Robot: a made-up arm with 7 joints.
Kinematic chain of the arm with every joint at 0, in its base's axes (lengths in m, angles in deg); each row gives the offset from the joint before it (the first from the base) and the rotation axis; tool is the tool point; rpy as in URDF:
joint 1: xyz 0 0 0.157 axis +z
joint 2: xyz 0 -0.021 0.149 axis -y
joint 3: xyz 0 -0.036 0.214 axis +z
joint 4: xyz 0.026 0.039 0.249 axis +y
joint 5: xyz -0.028 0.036 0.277 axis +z
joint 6: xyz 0 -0.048 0.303 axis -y
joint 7: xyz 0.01 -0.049 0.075 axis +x
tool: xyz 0 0 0 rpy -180 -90 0
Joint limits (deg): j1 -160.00..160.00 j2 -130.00..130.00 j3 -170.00..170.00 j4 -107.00..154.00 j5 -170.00..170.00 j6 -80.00..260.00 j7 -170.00..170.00
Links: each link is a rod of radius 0.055 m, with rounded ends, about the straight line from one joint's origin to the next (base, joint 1, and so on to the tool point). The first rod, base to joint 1, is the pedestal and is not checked.
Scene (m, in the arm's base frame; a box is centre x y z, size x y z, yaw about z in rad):
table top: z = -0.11
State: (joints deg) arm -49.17 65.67 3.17 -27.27 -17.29 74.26 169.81
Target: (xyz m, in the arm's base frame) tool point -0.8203 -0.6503 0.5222
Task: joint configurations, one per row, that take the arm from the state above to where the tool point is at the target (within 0.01 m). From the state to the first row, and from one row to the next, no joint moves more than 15 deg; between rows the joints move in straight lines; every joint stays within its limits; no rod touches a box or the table.
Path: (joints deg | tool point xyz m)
1: -36.12 65.59 6.62 -25.58 -16.51 72.03 169.81 | -0.8804 0.5240 0.3895
2: -23.07 65.52 10.07 -23.89 -15.73 69.79 169.81 | -0.9881 0.2956 0.4138
3: -10.02 65.44 13.53 -22.21 -14.95 67.56 169.81 | -1.0360 0.0485 0.4396
4: 3.02 65.37 16.98 -20.52 -14.17 65.32 169.81 | -1.0220 -0.2014 0.4663
5: 16.07 65.29 20.43 -18.83 -13.39 63.09 169.81 | -0.9481 -0.4390 0.4940
6: 29.12 65.22 23.88 -17.14 -12.61 60.85 169.81 | -0.8204 -0.6503 0.5221

